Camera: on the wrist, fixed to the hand. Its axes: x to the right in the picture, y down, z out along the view.
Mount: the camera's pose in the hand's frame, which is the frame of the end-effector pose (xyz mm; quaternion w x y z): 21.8 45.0 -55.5 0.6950 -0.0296 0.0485 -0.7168
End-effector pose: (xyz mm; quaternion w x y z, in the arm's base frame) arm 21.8 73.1 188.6 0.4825 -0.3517 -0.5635 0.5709
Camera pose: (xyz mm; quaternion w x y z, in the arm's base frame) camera 61.1 115.2 141.0 0.7615 0.1175 -0.6372 0.0172
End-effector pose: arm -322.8 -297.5 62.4 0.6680 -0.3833 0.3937 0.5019
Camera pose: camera -370.3 -330.7 15.3 0.7935 -0.5927 0.0164 -0.1369
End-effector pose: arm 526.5 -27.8 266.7 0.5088 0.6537 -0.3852 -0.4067
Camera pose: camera 581.8 -36.6 316.1 0.1001 0.7351 0.2376 -0.6270
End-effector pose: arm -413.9 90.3 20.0 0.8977 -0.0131 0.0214 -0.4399
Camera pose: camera -367.8 100.4 -37.9 0.3071 -0.0297 0.0620 -0.9492
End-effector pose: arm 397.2 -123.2 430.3 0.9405 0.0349 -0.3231 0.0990
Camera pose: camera 438.0 -68.4 400.0 0.7413 0.2232 -0.1569 -0.6132
